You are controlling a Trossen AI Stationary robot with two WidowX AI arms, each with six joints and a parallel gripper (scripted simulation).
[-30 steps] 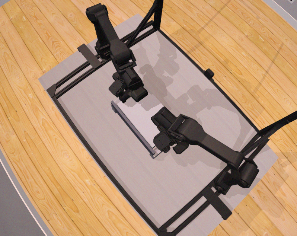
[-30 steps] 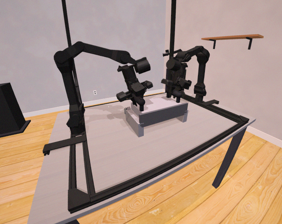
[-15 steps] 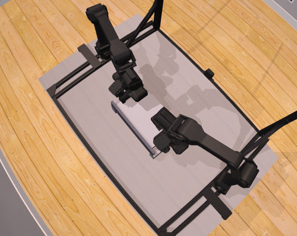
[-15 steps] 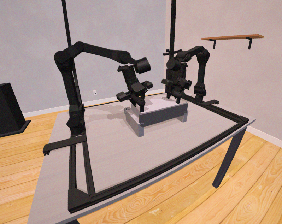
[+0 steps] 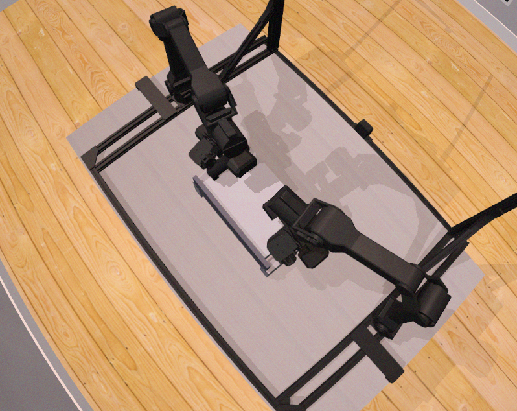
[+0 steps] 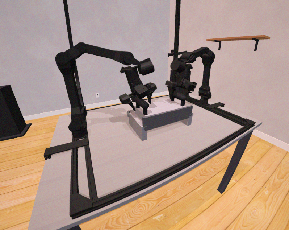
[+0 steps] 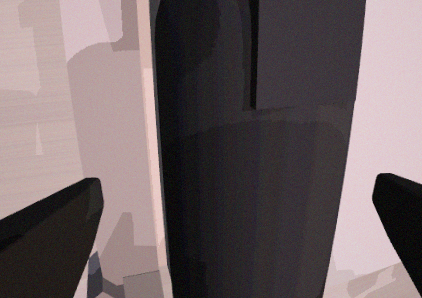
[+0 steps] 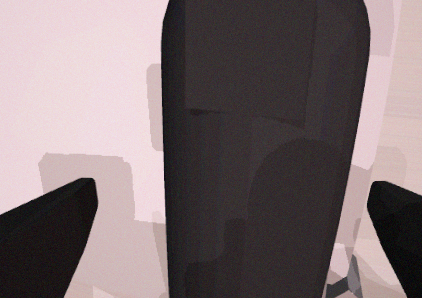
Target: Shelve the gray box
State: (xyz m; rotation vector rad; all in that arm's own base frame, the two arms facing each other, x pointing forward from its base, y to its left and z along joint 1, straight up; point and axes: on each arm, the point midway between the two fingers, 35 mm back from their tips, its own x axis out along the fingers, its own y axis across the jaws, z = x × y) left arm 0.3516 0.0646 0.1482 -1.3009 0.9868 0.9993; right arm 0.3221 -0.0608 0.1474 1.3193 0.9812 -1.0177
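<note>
Now: right hand 120 mm to the right of the gray box and 50 mm above it. Round my right hand: dark back wall of shelf (120 mm to the left, 90 mm ahead, 80 mm below).
The gray box is 120 mm to the right of my left hand and 50 mm below it. From my left hand the other things lie so: dark back wall of shelf 90 mm ahead, 120 mm to the right, 80 mm below.
</note>
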